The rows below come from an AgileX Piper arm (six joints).
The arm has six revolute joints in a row. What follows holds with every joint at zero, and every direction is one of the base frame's.
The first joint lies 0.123 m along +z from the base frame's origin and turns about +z.
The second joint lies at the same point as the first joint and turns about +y.
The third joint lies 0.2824 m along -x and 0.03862 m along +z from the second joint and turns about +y.
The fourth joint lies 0.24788 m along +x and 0.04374 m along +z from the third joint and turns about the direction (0.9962, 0, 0.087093).
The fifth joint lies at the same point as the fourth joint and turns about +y.
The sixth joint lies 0.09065 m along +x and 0.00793 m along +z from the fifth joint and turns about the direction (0.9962, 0, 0.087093).
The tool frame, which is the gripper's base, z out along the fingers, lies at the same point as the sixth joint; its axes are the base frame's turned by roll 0, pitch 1.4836 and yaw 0 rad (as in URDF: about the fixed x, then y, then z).
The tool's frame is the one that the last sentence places.
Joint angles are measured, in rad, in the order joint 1, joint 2, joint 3, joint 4, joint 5, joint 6. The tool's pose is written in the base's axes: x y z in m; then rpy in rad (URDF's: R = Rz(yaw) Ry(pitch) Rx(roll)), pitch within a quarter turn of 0, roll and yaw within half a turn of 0. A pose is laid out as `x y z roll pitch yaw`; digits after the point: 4 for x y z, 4 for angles.
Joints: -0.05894 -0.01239 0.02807 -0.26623 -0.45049 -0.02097
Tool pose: 0.0452 0.0078 0.2420 -0.5249 0.9782 -0.5372
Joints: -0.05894 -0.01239 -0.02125 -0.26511 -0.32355 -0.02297
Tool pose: 0.0461 0.0049 0.2483 -0.5893 1.0427 -0.6257
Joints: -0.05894 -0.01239 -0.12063 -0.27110 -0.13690 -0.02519
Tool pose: 0.0425 0.0008 0.2657 -0.6890 1.1078 -0.7641
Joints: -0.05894 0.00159 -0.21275 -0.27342 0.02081 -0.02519
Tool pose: 0.0383 -0.0028 0.2818 -0.7973 1.1666 -0.9040
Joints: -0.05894 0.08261 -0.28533 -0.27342 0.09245 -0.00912
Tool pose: 0.0447 -0.0049 0.2957 -0.9298 1.2307 -1.0422
